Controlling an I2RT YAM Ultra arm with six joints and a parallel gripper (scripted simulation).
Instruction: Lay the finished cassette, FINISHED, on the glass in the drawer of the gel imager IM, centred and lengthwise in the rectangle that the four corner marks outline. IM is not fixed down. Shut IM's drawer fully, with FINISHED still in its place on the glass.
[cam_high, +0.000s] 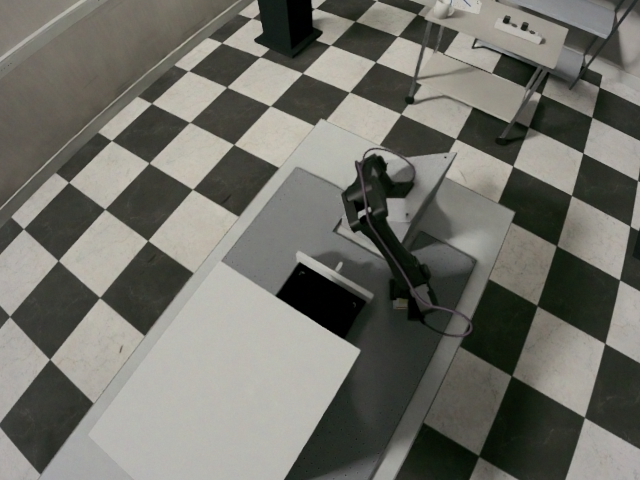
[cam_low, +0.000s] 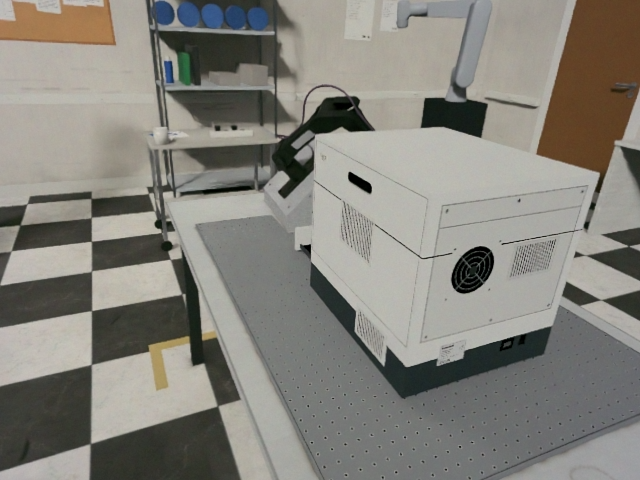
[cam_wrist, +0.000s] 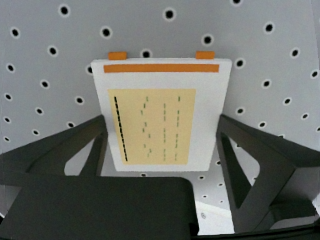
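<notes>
Right now the finished cassette is right at my hand. Round my hand: drawer: 21 cm ahead, 21 cm to the right, 4 cm above.
</notes>
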